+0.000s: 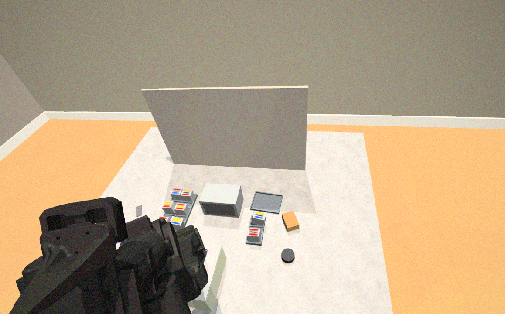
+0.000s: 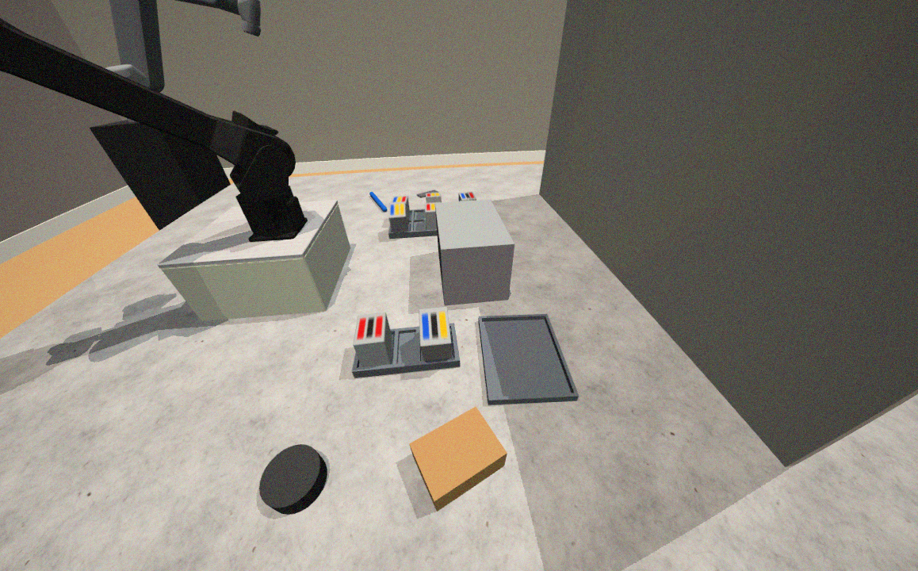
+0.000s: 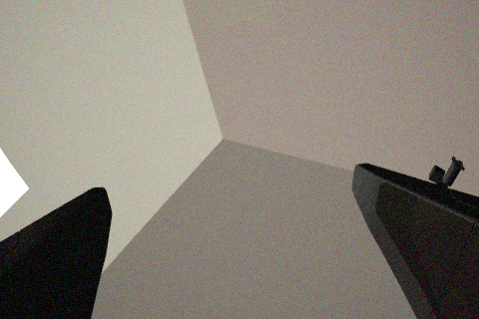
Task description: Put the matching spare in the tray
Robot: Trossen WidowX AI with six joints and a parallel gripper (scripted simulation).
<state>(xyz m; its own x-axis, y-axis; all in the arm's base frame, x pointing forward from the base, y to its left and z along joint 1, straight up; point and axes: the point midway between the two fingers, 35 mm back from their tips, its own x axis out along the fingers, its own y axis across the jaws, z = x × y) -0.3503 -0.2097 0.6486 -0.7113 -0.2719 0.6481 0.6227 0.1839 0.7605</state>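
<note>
My gripper tip is now 73 cm above the spare, 60 cm short of it and 4 cm to the right of it. From my gripper tip the other things lie so: dark rack: 77 cm below, 56 cm ahead, 5 cm to the left; then mounted grey unit: 72 cm below, 66 cm ahead, 22 cm to the left; then black disc: 77 cm below, 46 cm ahead, 9 cm to the right.
</note>
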